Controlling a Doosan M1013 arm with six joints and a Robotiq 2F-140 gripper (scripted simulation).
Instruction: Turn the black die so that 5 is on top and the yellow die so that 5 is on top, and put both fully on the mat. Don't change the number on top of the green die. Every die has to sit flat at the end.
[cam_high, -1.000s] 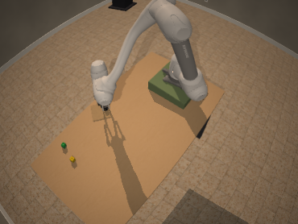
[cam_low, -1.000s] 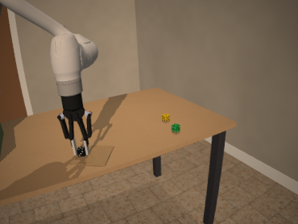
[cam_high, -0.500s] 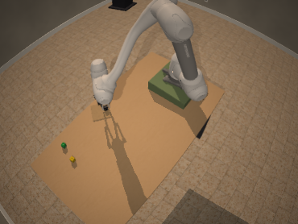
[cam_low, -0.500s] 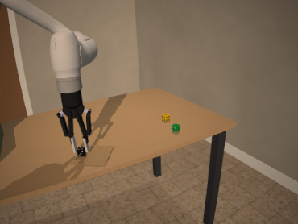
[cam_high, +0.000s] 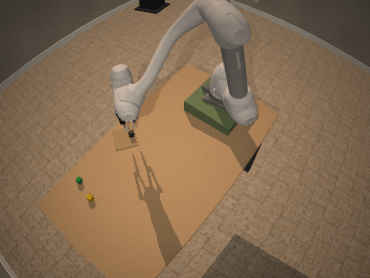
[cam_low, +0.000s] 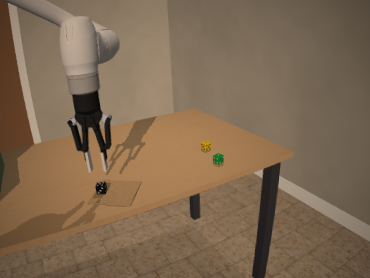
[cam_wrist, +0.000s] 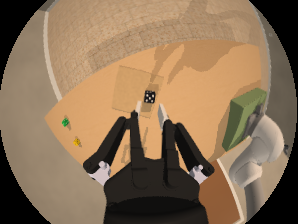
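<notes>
Right now the yellow die is 46 cm ahead of my hand, 10 cm below it and 1 cm to the left of it. The rest, counted from my hand: black die: 9 cm below, 1 cm to the right; then mat: 11 cm below, 3 cm to the right, 3 cm ahead; then green die: 41 cm ahead, 11 cm to the right, 10 cm below.
</notes>
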